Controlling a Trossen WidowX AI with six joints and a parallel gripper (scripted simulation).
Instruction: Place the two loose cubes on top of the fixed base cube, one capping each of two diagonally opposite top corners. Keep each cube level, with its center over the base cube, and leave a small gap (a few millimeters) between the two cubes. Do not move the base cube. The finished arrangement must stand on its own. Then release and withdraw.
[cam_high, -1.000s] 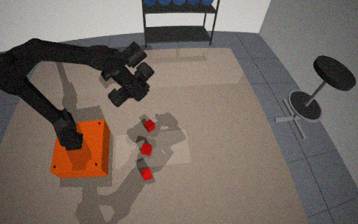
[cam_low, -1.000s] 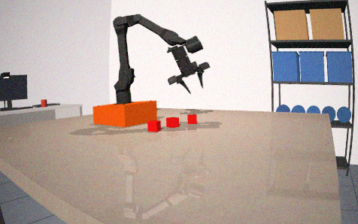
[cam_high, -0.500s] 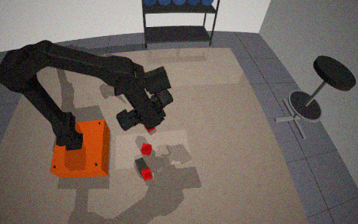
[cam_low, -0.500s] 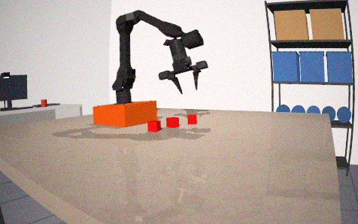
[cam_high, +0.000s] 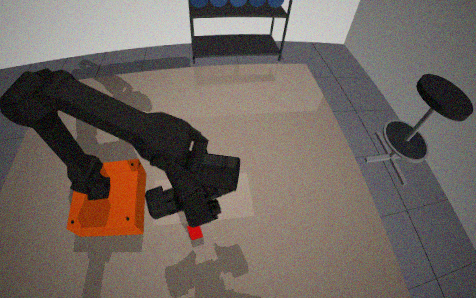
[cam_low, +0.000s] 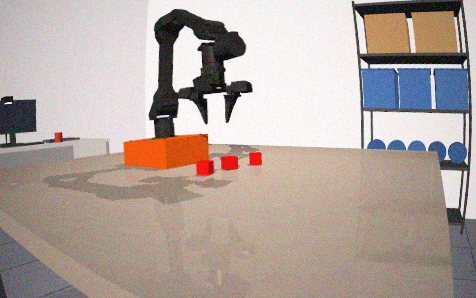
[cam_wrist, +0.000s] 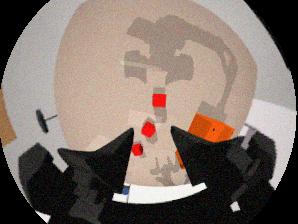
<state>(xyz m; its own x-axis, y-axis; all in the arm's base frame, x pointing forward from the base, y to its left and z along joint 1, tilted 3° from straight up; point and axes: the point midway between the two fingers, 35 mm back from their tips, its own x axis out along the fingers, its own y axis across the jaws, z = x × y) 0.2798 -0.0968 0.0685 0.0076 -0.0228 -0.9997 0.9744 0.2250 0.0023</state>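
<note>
Now: gripper tip 1 cm short of the red base cube, 17 cm to the right of it and 11 cm above it.
</note>
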